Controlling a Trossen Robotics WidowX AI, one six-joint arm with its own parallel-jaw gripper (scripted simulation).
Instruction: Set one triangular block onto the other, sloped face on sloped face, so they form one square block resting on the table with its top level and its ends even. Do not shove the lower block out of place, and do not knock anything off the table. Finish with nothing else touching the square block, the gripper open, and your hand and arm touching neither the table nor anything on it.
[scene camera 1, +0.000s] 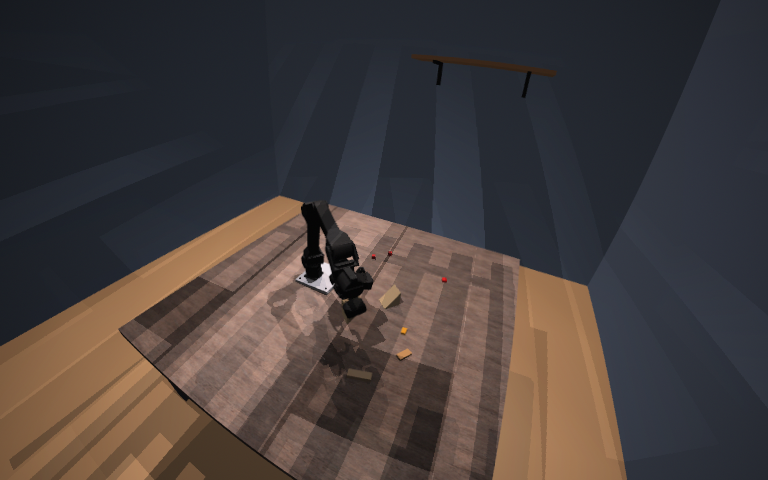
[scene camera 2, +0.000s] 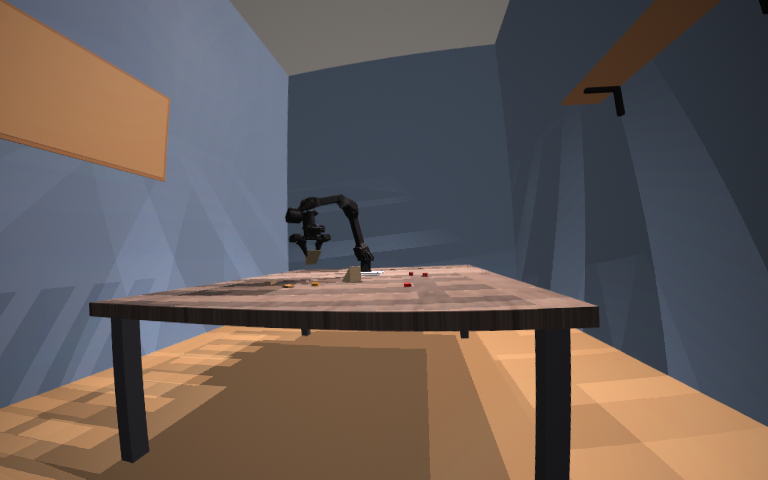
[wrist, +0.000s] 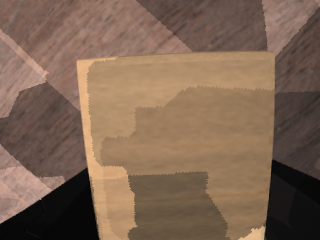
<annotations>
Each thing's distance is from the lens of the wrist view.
my gripper (wrist: 176, 167): 10 cm
tan triangular block (wrist: 173, 138): 7 cm
</annotations>
